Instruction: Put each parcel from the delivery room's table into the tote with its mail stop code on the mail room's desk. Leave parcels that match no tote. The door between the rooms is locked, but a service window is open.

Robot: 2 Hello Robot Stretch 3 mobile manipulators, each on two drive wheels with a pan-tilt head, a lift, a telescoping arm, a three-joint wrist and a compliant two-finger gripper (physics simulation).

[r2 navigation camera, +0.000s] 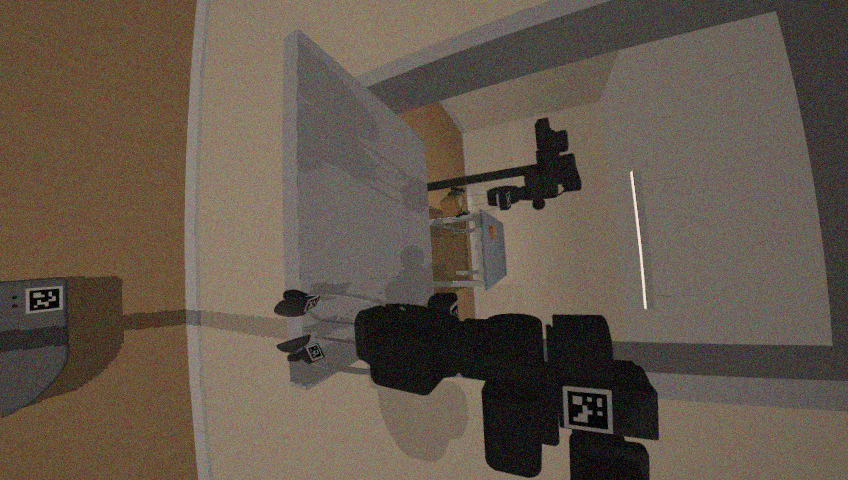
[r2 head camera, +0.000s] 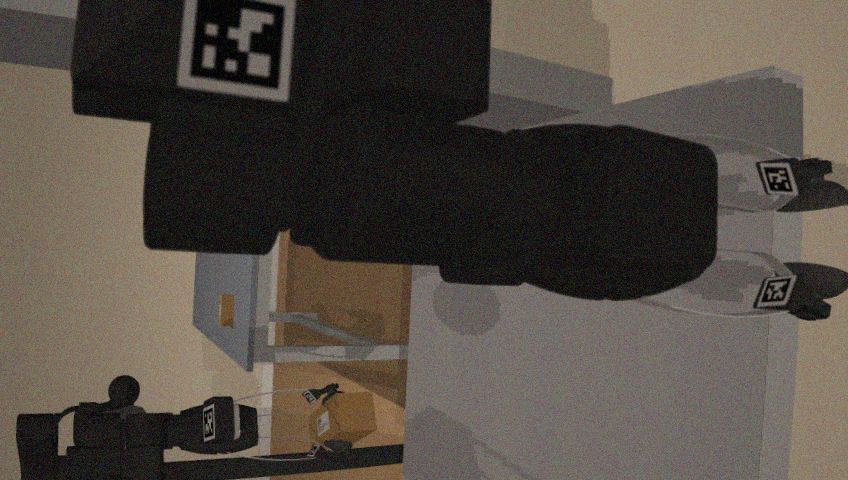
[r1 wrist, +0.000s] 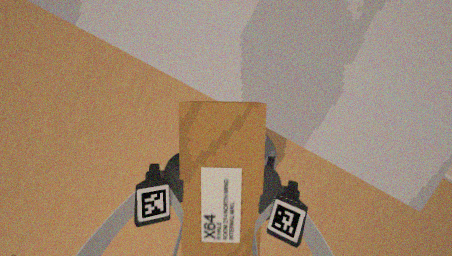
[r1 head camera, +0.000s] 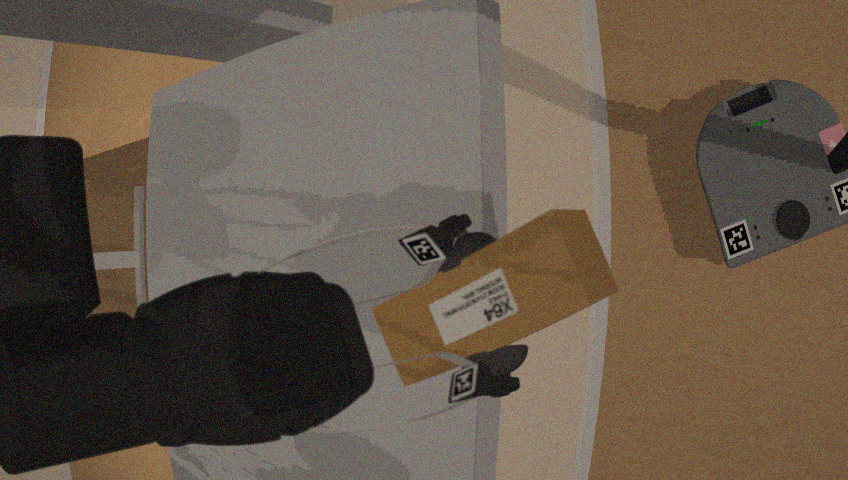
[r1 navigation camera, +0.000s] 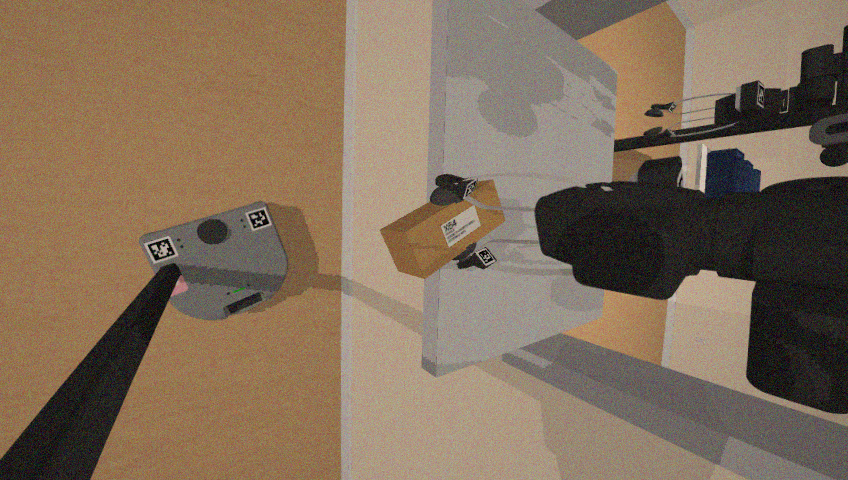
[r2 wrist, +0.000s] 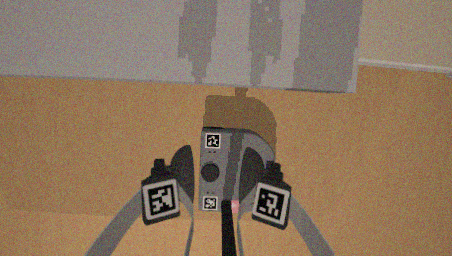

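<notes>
r1's gripper (r1 head camera: 492, 303) (r1 navigation camera: 458, 223) (r1 wrist: 222, 180) (r2 head camera: 334, 418) is shut on a brown parcel (r1 head camera: 535, 261) (r1 navigation camera: 410, 243) (r1 wrist: 222, 135) (r2 head camera: 357, 416) (r2 navigation camera: 453, 202) labelled X64. In r1's head view it overlaps the near edge of the grey service window ledge (r1 head camera: 357, 136) (r1 navigation camera: 487, 309) (r2 head camera: 595, 386) (r2 navigation camera: 357, 226). r2's gripper (r2 head camera: 824, 236) (r2 navigation camera: 291, 325) (r2 wrist: 218, 171) is open and empty by its side's ledge edge. Across the window, a brown parcel (r2 head camera: 226, 310) (r2 navigation camera: 491, 231) lies on the blue-grey table (r2 head camera: 205, 291) (r2 navigation camera: 493, 261). Tote codes are not visible.
In r1's navigation view, dark blue shapes (r1 navigation camera: 726, 172), perhaps totes, show beyond the window, near r2's arm (r1 navigation camera: 630, 142). The grey window frame (r1 navigation camera: 624, 380) (r2 navigation camera: 505, 65) borders the opening. r1's base (r1 head camera: 737, 178) (r1 navigation camera: 238, 249) and r2's base (r2 wrist: 205, 155) stand on wooden floor.
</notes>
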